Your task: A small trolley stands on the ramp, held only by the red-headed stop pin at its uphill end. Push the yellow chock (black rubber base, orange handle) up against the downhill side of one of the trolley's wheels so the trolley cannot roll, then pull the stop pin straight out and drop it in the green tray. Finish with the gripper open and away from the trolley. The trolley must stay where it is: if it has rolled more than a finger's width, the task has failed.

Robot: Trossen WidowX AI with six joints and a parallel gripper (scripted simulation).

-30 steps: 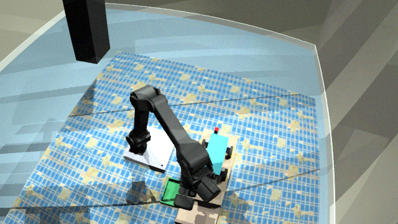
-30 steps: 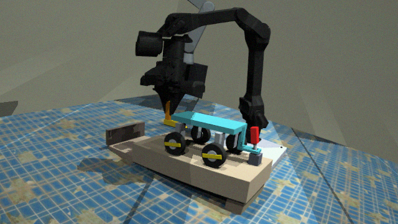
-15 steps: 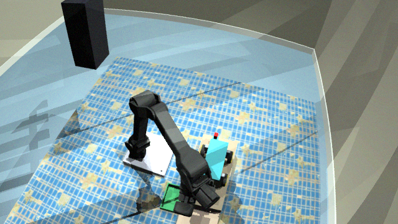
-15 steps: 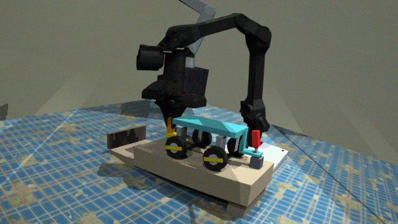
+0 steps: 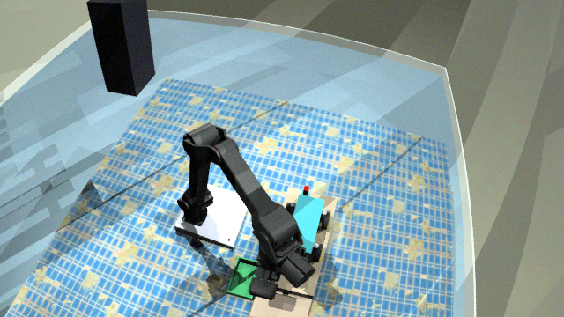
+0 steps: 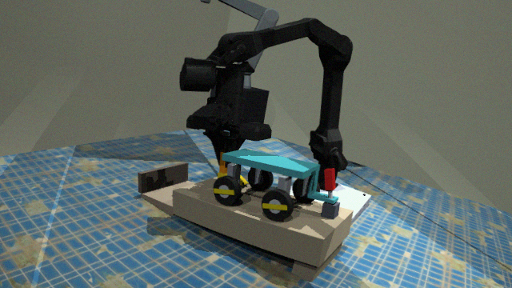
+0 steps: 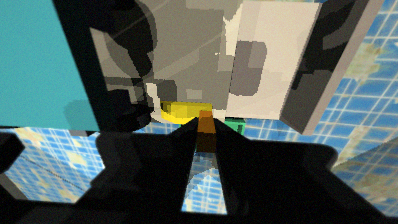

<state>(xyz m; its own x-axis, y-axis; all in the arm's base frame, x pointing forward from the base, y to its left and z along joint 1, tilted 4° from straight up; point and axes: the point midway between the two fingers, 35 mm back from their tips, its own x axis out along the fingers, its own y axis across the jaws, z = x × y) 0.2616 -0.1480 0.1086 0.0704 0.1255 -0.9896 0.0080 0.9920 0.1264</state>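
My gripper tip is 25 cm to the right of the red-headed stop pin, 4 cm below it and 4 cm short of it. From my gripper tip the other things lie so: green tray: 10 cm below, 7 cm behind; yellow chock: 2 cm to the left, 1 cm below; brown end wall: 13 cm to the right, 6 cm below, 5 cm ahead.
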